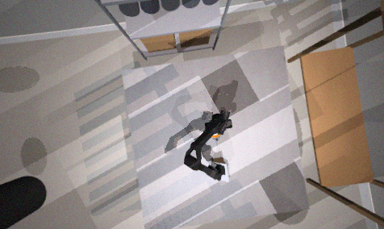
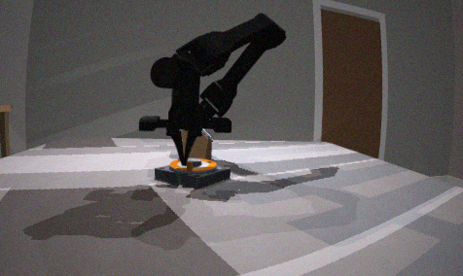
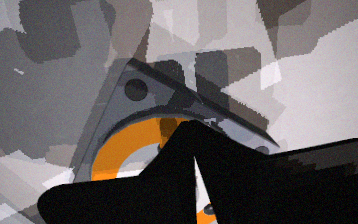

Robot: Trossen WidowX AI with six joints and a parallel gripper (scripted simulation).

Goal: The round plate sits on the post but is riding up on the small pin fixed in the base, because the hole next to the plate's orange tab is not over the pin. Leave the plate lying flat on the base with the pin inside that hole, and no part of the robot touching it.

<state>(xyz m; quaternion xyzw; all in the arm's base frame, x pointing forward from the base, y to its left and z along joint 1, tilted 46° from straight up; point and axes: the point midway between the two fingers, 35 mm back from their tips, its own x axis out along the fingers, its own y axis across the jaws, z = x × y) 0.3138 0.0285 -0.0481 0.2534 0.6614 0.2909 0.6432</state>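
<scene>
The base is 5 cm behind my gripper tip, 2 cm to the left of it and 2 cm below it.
</scene>
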